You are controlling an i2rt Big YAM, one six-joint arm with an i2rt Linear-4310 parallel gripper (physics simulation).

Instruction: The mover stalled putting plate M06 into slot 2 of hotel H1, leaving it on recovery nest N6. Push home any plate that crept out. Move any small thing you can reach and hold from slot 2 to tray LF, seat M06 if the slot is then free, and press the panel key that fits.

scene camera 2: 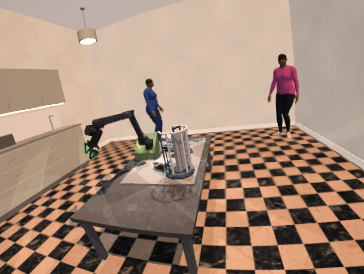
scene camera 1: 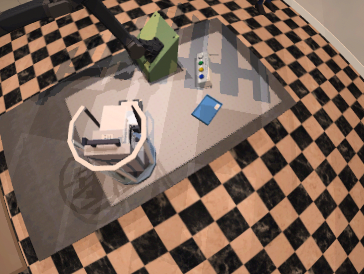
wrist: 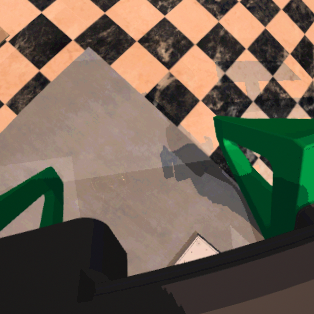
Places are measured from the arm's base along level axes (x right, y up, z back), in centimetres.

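Pixels of known places: gripper, fingertip midpoint: (scene camera 2: 87, 156) (wrist: 132, 150); arm's base, origin of the base link: (scene camera 2: 149, 144) (scene camera 1: 154, 50).
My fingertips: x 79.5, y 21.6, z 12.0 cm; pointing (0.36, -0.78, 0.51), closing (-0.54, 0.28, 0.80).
Note:
For each thing: its top centre in the pictures, then the offset to it from my fingertips. "spot": a spot on its surface instead. Level surfaces: height alone.
- round tower with a pale ring, middle of its top: (scene camera 1: 102, 127) (scene camera 2: 172, 126) dx -40.8, dy +4.6, dz -53.0 cm
- pale board, its level: dy -36.6 cm
- key panel, surface spot: (scene camera 1: 204, 84) spot: dx -95.2, dy -32.6, dz -39.2 cm
- flat blue tray, middle of its top: (scene camera 1: 207, 108) dx -88.6, dy -35.0, dz -51.6 cm
- grey table, its level: dy -38.0 cm
My gripper (scene camera 2: 90, 150) (wrist: 132, 150) has green fingers, wide open with nothing between them. It hangs out to the left of the table in scene camera 2, well away from the tower. A round tower with a pale ring (scene camera 1: 106, 167) (scene camera 2: 181, 150), apparently hotel H1, stands on the pale board (scene camera 1: 170, 125). Its slots, the plates and any small thing in slot 2 cannot be made out. Plate M06 and nest N6 cannot be identified. The key panel (scene camera 1: 204, 84) has pale, green, yellow and blue keys in a row. A flat blue tray (scene camera 1: 205, 111) with a white label lies near it; its name is unreadable.
A green arm base (scene camera 1: 165, 55) (scene camera 2: 146, 150) stands at the table's edge, with the dark arm (scene camera 1: 112, 25) (scene camera 2: 112, 118) rising from it. The grey table (scene camera 2: 135, 210) (wrist: 110, 110) shows below the wrist. A kitchen counter (scene camera 2: 40, 157) is at left. Two people (scene camera 2: 152, 102) (scene camera 2: 285, 82) stand beyond.

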